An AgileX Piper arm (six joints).
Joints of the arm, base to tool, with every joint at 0 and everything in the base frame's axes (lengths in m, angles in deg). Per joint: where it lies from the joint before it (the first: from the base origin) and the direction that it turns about. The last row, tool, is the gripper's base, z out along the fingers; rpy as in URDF.
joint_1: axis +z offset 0 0 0.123
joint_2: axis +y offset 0 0 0
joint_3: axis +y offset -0.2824 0 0.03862
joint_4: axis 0.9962 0 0.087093 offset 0.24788 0 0.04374
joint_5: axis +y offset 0 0 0
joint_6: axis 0.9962 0 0.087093 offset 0.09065 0 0.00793
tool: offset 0 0 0 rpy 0 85.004 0
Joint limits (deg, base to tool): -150..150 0..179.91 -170..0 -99.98..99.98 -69.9..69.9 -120..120
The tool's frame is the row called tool.
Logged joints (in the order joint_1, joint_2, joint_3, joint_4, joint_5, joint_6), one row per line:
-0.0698, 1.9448, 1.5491, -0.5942, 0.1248, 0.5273
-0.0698, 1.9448, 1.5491, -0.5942, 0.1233, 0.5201
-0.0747, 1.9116, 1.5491, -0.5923, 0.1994, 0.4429
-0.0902, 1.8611, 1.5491, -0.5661, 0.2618, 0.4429
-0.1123, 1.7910, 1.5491, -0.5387, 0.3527, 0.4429
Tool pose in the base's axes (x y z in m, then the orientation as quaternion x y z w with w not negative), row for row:
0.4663, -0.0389, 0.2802, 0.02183, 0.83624, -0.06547, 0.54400
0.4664, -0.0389, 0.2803, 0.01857, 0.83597, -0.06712, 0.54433
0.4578, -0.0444, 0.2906, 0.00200, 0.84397, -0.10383, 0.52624
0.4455, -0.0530, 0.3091, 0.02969, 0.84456, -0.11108, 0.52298
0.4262, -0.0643, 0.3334, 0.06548, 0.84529, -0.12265, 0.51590
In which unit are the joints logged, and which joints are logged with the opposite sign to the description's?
The joints are logged in radians. Opposite sign: joint_3.
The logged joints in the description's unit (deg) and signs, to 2 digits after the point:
-4.00, 111.43, -88.76, -34.05, 7.15, 30.21
-4.00, 111.43, -88.76, -34.05, 7.06, 29.80
-4.28, 109.53, -88.76, -33.94, 11.42, 25.38
-5.17, 106.63, -88.76, -32.44, 15.00, 25.38
-6.43, 102.62, -88.76, -30.87, 20.21, 25.38

